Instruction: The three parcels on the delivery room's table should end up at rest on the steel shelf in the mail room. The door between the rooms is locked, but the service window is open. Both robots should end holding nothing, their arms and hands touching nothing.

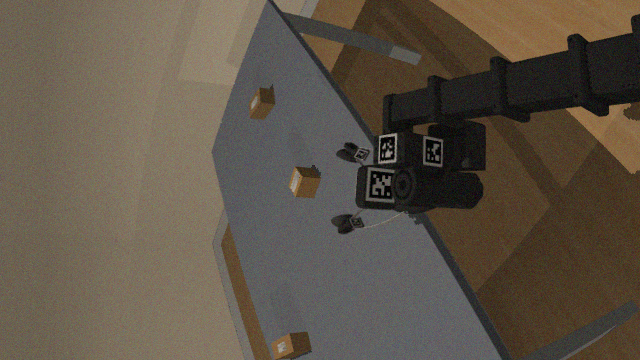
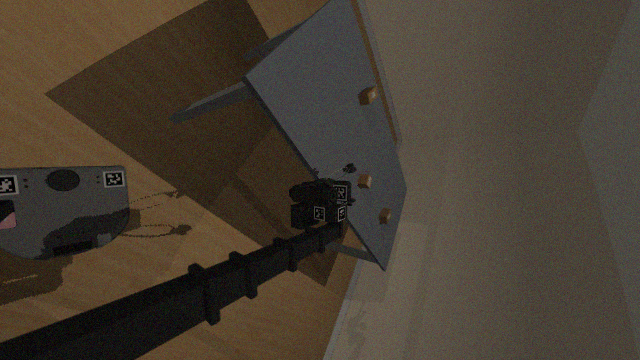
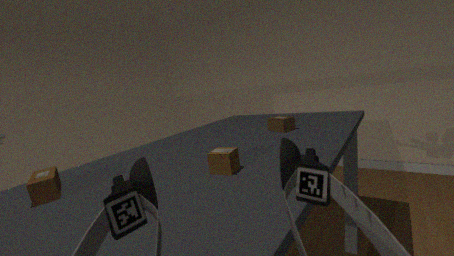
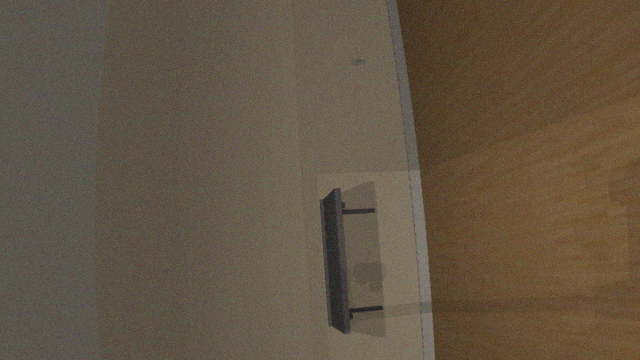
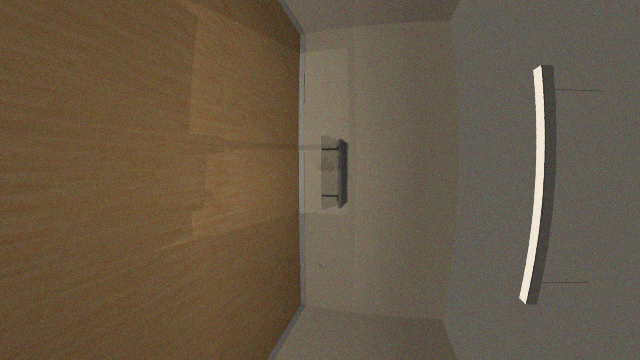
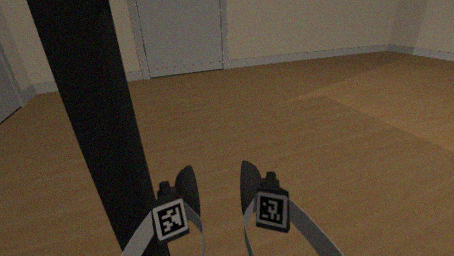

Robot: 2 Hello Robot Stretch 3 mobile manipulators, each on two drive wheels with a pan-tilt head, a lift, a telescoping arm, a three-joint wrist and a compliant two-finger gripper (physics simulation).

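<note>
Three small brown parcels stand apart on the grey table. The middle parcel is nearest r1's gripper. Another parcel is near one table end. The third parcel is by the wall-side edge. r1's gripper is open and empty over the table, its fingers pointing at the middle parcel, short of it. r2's gripper is open and empty above the floor. The steel shelf is on the mail room's far wall.
r1's arm reaches across the table's front edge. r1's base stands back from the table. A brown strip with a pale border runs along the wall side. A grey door is beyond r2's black mast.
</note>
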